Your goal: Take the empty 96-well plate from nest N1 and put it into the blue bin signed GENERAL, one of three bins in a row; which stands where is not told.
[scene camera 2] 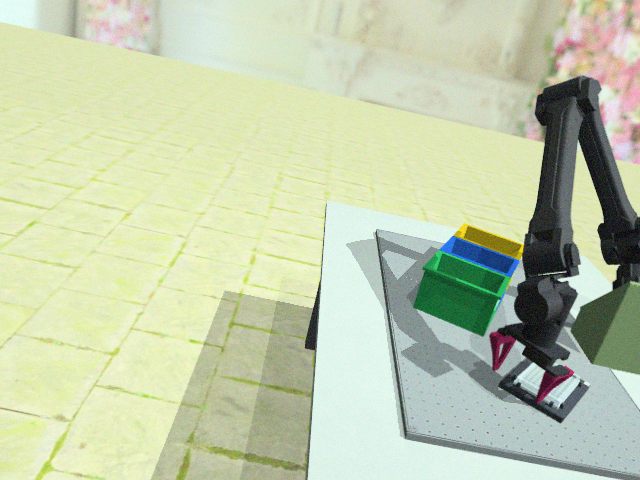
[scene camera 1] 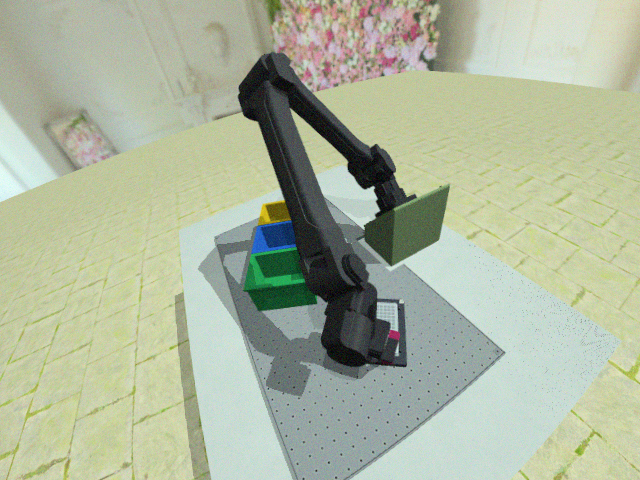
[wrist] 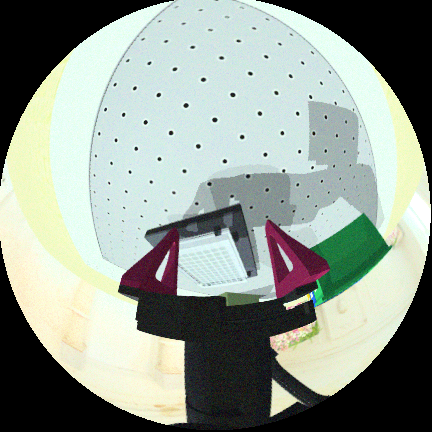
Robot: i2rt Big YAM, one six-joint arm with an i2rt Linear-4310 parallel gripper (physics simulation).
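Pixels of known places: gripper, fingertip midpoint: [scene camera 2: 515,385] [wrist: 221,227]; arm's base, link origin: [scene camera 2: 634,303] [scene camera 1: 396,209].
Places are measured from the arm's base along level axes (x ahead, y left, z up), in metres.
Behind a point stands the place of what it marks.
The white 96-well plate [scene camera 1: 386,311] {z -0.087, x 0.202, y 0.210 m} [scene camera 2: 529,377] {z -0.088, x 0.281, y 0.243 m} [wrist: 215,259] {z -0.086, x 0.270, y 0.242 m} lies in a dark nest [scene camera 1: 402,335] {z -0.101, x 0.205, y 0.273 m} [scene camera 2: 570,408] {z -0.101, x 0.215, y 0.295 m} [wrist: 200,228] {z -0.101, x 0.294, y 0.275 m} on the grey perforated board; no nest label is readable. My gripper [scene camera 2: 517,385] {z -0.100, x 0.306, y 0.258 m} [wrist: 221,227] {z -0.100, x 0.306, y 0.258 m} is open and empty, its two magenta fingers wide apart. It hangs above the nest, with one finger over the plate's side and the other off toward the bins' side in scene camera 2. The blue bin [scene camera 1: 278,235] {z -0.056, x 0.323, y -0.183 m} [scene camera 2: 478,254] {z -0.032, x 0.307, y -0.176 m} stands between the green and yellow bins; its sign is not readable. The arm hides part of it in scene camera 1.
The green bin [scene camera 1: 283,296] {z -0.062, x 0.396, y 0.049 m} [scene camera 2: 454,305] {z -0.070, x 0.395, y 0.050 m} [wrist: 350,257] {z -0.053, x 0.390, y 0.052 m} is nearest the nest, and the yellow bin [scene camera 1: 277,210] {z -0.043, x 0.279, y -0.305 m} [scene camera 2: 491,241] {z -0.032, x 0.247, y -0.291 m} is farthest. An olive box-like block [scene camera 1: 419,227] {z -0.024, x -0.015, y 0.082 m} [scene camera 2: 612,328] {z -0.032, x 0.072, y 0.081 m} stands near the arm's base. The perforated board [scene camera 1: 439,320] {z -0.112, x 0.105, y 0.288 m} [scene camera 2: 444,415] {z -0.112, x 0.455, y 0.371 m} [wrist: 215,102] {z -0.112, x 0.399, y 0.324 m} lies on a pale table.
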